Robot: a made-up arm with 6 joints. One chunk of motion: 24 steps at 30 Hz.
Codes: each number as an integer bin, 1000 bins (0 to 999) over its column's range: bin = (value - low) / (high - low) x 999, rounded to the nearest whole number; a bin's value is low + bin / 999 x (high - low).
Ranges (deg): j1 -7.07..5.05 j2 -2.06..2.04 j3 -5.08..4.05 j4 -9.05..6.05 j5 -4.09..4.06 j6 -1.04..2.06
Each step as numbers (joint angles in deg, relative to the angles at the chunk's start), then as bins.
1 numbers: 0.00 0.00 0.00 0.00 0.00 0.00
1 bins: 583 502 556 599 501 335
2 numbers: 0.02 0.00 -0.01 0.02 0.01 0.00
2 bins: 584 502 555 600 503 335
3 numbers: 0.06 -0.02 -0.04 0.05 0.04 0.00
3 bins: 588 497 551 602 506 335
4 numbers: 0.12 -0.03 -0.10 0.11 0.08 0.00
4 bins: 593 495 545 606 511 335
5 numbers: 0.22 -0.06 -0.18 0.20 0.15 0.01
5 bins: 601 487 536 612 520 338
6 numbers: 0.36 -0.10 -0.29 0.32 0.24 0.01
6 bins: 612 478 524 620 531 338
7 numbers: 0.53 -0.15 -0.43 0.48 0.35 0.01
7 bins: 626 465 509 630 544 338
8 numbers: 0.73 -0.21 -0.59 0.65 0.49 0.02
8 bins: 643 451 491 642 561 342
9 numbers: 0.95 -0.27 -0.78 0.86 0.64 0.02
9 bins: 661 436 471 656 580 342
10 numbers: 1.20 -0.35 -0.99 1.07 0.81 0.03
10 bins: 682 417 448 670 601 345
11 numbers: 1.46 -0.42 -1.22 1.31 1.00 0.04
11 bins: 703 400 422 685 624 348
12 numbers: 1.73 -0.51 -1.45 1.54 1.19 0.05
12 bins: 725 378 397 701 647 351
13 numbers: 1.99 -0.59 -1.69 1.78 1.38 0.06
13 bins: 747 358 371 717 670 354
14 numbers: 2.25 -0.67 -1.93 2.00 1.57 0.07
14 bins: 768 339 345 731 694 358
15 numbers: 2.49 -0.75 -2.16 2.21 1.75 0.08
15 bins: 788 319 320 745 716 361
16 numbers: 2.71 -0.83 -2.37 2.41 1.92 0.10
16 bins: 806 300 297 758 737 367
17 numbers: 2.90 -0.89 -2.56 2.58 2.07 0.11
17 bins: 822 285 276 769 755 371
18 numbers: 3.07 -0.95 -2.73 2.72 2.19 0.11
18 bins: 836 270 257 779 770 371
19 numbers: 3.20 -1.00 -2.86 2.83 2.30 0.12
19 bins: 847 258 243 786 783 374
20 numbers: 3.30 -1.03 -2.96 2.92 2.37 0.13
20 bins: 855 251 232 792 792 377
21 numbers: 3.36 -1.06 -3.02 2.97 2.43 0.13
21 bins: 860 244 225 795 799 377
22 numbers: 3.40 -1.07 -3.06 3.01 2.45 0.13
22 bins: 863 241 221 798 802 377
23 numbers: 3.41 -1.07 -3.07 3.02 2.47 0.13
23 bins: 864 241 220 799 804 377
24 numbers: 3.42 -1.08 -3.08 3.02 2.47 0.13
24 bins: 865 239 219 799 804 377
